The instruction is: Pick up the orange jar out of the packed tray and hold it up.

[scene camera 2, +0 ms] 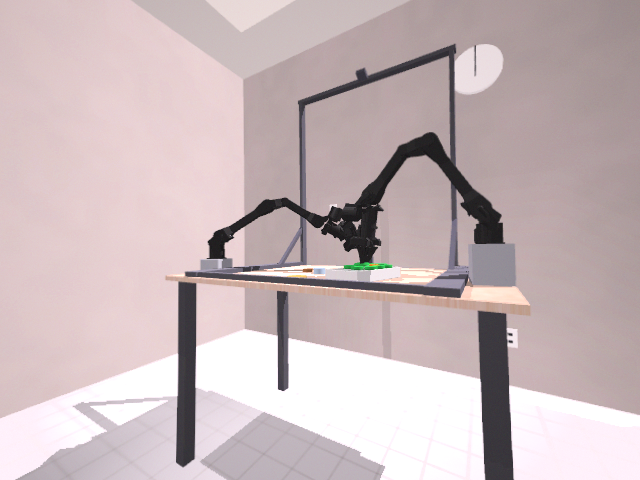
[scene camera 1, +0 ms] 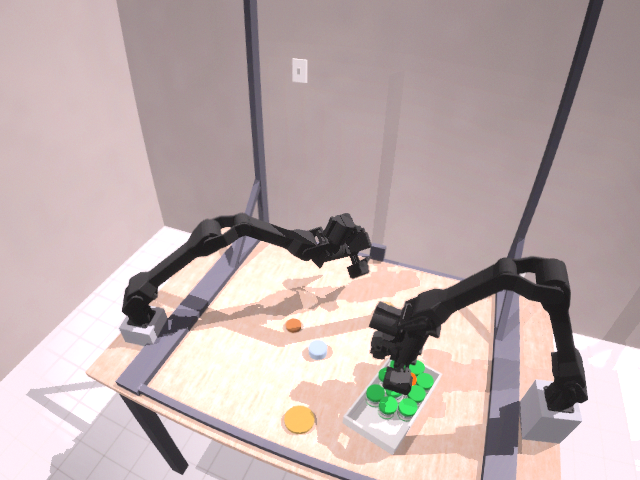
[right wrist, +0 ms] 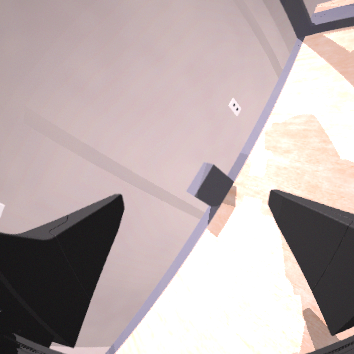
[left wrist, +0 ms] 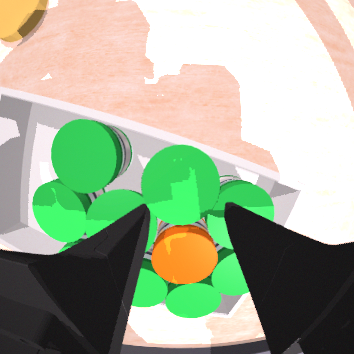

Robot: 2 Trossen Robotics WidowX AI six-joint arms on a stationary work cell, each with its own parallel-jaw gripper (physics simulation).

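Seen in the pictures: left gripper, fingertip midpoint: (left wrist: 187, 209); right gripper, fingertip midpoint: (right wrist: 196, 199); left arm's base at its link origin: (scene camera 2: 489, 243) (scene camera 1: 558, 399); right arm's base at its link origin: (scene camera 2: 216, 258) (scene camera 1: 141, 318).
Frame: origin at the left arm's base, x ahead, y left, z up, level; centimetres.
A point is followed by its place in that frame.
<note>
The orange jar (scene camera 1: 413, 379) @(x 33.8, y -4.8, z -7.1 cm) (left wrist: 184, 254) @(x 35.7, y -4.8, z -7.1 cm) stands in the grey tray (scene camera 1: 372, 421) @(x 42.1, y 6.4, z -11.3 cm) (scene camera 2: 356, 274) @(x 36.5, y 13.7, z -8.8 cm) (left wrist: 12, 117) @(x 46.7, y 8.5, z -9.6 cm), with several green-lidded jars (scene camera 1: 408, 407) @(x 34.4, y 3.3, z -7.1 cm) (left wrist: 85, 155) @(x 42.6, y 0.3, z -7.1 cm) packed around it. In the left wrist view its lid shows between and below the fingertips. My left gripper (scene camera 1: 398, 383) @(x 38.8, y -5.2, z -7.1 cm) (scene camera 2: 366, 259) @(x 38.8, y -5.2, z -7.1 cm) (left wrist: 187, 209) @(x 38.8, y -5.2, z -7.1 cm) points down, close over the jars, partly open and empty; one green lid lies between its tips in that view. In scene camera 1 it partly hides the orange jar. My right gripper (scene camera 1: 359, 269) (right wrist: 196, 199) @(x 52.4, y -44.5, z 2.1 cm) is wide open and empty, above the table's far side.
On the table left of the tray in scene camera 1 lie a small orange disc (scene camera 1: 293, 324) @(x 68.3, y -18.1, z -10.5 cm), a light blue round piece (scene camera 1: 317, 349) @(x 59.4, y -10.3, z -9.2 cm) and a larger yellow disc (scene camera 1: 299, 419) @(x 59.0, y 10.1, z -10.5 cm) (left wrist: 20, 17) @(x 57.0, y 8.5, z -10.5 cm). Dark frame beams (scene camera 1: 502, 392) @(x 9.8, y -6.5, z -9.6 cm) run along the table edges, with upright posts at the back.
</note>
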